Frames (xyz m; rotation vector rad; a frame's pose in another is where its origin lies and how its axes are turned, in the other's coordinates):
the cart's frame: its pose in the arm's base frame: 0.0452 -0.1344 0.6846 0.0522 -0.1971 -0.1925
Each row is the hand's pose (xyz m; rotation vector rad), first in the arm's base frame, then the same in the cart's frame.
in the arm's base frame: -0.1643 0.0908 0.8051 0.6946 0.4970 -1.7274
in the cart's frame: -0.2227 0.1905 0.1525 0.4264 0.6317 -1.6280
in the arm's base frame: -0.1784 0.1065 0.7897 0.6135 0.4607 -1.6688
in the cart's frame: -0.2422 0.2022 0.1397 0.3555 0.5972 -1.5579
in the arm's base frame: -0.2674 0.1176 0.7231 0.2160 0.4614 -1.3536
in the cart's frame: -0.3427 0.1919 0.0918 -0.0059 0.5957 -1.2010
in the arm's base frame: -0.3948 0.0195 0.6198 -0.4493 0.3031 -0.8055
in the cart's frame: -0.4657 0.0650 0.0193 -0.5992 0.4156 -0.5830
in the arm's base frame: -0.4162 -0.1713 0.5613 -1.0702 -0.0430 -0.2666
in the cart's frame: -0.4602 -0.1301 -0.0275 -1.1314 0.0240 0.0143
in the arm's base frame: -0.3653 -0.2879 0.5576 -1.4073 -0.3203 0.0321
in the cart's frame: -0.3891 -0.2353 -0.0375 -1.4082 -0.2915 0.3371
